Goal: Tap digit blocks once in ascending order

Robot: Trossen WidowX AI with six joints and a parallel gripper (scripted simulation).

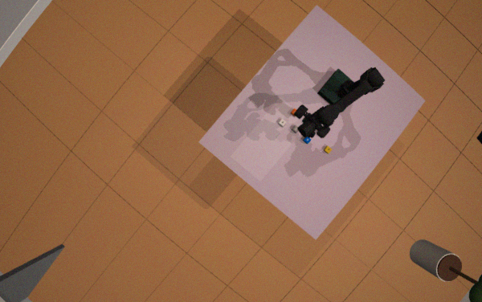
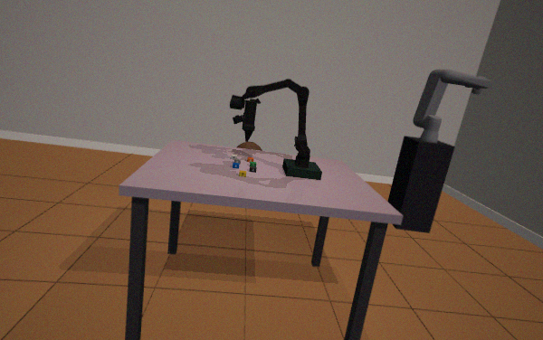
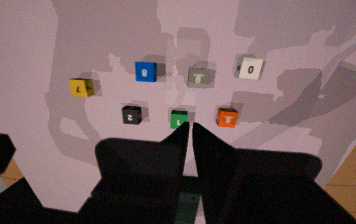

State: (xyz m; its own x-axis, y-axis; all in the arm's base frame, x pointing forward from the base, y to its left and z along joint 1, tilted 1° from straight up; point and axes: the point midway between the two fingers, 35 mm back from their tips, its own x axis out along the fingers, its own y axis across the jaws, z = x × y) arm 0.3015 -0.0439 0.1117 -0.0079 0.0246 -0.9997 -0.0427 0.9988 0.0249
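Now: the yellow block 210 mm to the left of my gripper tip, 110 mm below it and 10 mm behind it. Also, from my gripper tip: green block: 110 mm below, 50 mm behind, 10 mm to the left; then orange block: 110 mm below, 80 mm to the right, 30 mm behind; then grey block: 110 mm below, 40 mm ahead, 10 mm to the right.
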